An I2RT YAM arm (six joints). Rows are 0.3 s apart.
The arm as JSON. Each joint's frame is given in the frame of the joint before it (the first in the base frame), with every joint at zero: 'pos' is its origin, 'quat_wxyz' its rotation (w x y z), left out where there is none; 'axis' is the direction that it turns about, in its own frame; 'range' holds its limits. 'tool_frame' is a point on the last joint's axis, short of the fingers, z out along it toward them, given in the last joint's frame.
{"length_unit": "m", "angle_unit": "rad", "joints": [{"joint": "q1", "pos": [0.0, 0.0, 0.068], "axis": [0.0, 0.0, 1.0], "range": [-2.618, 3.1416]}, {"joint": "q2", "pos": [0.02, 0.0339, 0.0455], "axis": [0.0, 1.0, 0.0], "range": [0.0, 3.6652]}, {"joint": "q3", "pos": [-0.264, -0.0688, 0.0], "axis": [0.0, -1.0, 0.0], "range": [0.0, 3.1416]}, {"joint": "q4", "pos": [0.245, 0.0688, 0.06], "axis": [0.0, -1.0, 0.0], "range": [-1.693, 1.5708]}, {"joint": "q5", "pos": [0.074, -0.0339, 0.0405], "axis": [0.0, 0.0, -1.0], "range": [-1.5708, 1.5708]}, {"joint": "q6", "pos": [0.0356, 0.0, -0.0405], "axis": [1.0, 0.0, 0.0], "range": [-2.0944, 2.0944]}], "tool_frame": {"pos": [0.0, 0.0, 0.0], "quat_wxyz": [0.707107, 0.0, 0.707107, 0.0]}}
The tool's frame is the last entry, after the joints.
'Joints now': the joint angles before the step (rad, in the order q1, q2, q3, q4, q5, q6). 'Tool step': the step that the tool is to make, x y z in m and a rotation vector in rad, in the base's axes. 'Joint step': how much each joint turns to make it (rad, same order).
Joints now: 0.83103, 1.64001, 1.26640, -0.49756, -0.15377, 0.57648
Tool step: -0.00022, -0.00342, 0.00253, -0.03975, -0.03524, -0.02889
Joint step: -0.00017, -0.01002, 0.00220, -0.01930, 0.05895, -0.01193
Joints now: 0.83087, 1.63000, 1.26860, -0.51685, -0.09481, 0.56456
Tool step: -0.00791, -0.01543, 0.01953, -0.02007, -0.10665, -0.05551
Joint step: -0.00252, -0.08661, -0.02604, -0.00422, 0.10425, -0.02105
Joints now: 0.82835, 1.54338, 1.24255, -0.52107, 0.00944, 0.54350
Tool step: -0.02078, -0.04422, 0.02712, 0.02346, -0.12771, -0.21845
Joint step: -0.02679, -0.20449, -0.10120, -0.00664, 0.19083, 0.07927
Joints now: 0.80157, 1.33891, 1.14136, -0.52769, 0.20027, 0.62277
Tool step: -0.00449, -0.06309, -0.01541, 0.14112, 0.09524, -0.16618
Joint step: -0.18195, -0.17819, -0.18010, 0.00552, -0.12344, 0.11749
